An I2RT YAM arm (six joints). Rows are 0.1 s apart.
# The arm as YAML. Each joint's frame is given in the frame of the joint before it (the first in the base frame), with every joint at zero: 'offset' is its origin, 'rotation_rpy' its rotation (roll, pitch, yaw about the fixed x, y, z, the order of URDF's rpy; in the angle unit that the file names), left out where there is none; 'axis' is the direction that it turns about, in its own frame. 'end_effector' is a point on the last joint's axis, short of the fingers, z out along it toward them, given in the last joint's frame.
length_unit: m
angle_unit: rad
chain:
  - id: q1
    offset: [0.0, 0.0, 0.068]
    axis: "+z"
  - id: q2
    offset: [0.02, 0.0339, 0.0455]
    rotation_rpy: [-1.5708, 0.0, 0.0]
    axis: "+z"
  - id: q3
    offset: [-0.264, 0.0, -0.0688]
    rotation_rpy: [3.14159, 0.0, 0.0]
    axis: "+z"
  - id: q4
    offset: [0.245, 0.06, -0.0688]
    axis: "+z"
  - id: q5
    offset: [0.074, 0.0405, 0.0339]
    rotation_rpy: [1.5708, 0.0, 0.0]
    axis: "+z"
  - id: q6
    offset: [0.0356, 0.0, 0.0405]
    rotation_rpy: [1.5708, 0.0, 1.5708]
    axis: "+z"
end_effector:
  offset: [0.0, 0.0, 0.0]
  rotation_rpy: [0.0, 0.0, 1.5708]
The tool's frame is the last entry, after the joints.
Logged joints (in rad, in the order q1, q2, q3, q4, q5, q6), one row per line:
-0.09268 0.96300 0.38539 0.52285 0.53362 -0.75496
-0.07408 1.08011 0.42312 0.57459 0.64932 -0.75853
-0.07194 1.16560 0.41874 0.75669 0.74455 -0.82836
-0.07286 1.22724 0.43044 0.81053 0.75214 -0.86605
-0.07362 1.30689 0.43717 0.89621 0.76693 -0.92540
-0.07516 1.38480 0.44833 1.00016 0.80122 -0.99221
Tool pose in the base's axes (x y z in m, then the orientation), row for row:
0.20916 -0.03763 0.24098 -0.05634 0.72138 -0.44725 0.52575
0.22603 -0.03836 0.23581 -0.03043 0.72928 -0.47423 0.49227
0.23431 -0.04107 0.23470 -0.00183 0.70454 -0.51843 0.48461
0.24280 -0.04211 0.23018 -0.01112 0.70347 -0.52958 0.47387
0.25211 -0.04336 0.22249 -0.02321 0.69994 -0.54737 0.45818
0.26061 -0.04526 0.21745 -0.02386 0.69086 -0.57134 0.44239
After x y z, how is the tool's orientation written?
As a quaternion, x y z w.
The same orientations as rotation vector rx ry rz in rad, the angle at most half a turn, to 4 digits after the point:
-0.1347 1.7253 -1.0696
-0.0738 1.7697 -1.1508
-0.0045 1.7154 -1.2623
-0.0272 1.7209 -1.2955
-0.0572 1.7243 -1.3484
-0.0592 1.7141 -1.4175

